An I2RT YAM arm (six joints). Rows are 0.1 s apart.
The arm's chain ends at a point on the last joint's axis. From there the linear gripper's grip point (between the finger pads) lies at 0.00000 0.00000 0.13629 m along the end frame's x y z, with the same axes.
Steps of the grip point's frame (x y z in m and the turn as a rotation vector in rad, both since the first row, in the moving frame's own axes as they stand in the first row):
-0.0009 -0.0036 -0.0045 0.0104 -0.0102 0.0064
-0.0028 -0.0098 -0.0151 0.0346 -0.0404 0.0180
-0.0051 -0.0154 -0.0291 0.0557 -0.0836 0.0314
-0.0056 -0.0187 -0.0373 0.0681 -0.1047 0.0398
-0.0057 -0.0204 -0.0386 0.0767 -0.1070 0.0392
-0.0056 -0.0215 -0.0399 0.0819 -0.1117 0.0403
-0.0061 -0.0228 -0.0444 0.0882 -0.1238 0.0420
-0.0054 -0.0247 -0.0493 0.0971 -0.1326 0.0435
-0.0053 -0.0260 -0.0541 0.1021 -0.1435 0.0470
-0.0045 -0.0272 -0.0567 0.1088 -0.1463 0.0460
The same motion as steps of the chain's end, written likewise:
0.0005 -0.0022 -0.0045 0.0104 -0.0102 0.0064
0.0027 -0.0050 -0.0149 0.0346 -0.0404 0.0180
0.0062 -0.0076 -0.0284 0.0557 -0.0836 0.0314
0.0084 -0.0092 -0.0362 0.0681 -0.1047 0.0398
0.0086 -0.0097 -0.0374 0.0767 -0.1070 0.0392
0.0093 -0.0101 -0.0386 0.0819 -0.1117 0.0403
0.0105 -0.0105 -0.0428 0.0882 -0.1238 0.0420
0.0123 -0.0111 -0.0475 0.0971 -0.1326 0.0435
0.0138 -0.0117 -0.0520 0.1021 -0.1435 0.0470
0.0150 -0.0120 -0.0544 0.1088 -0.1463 0.0460

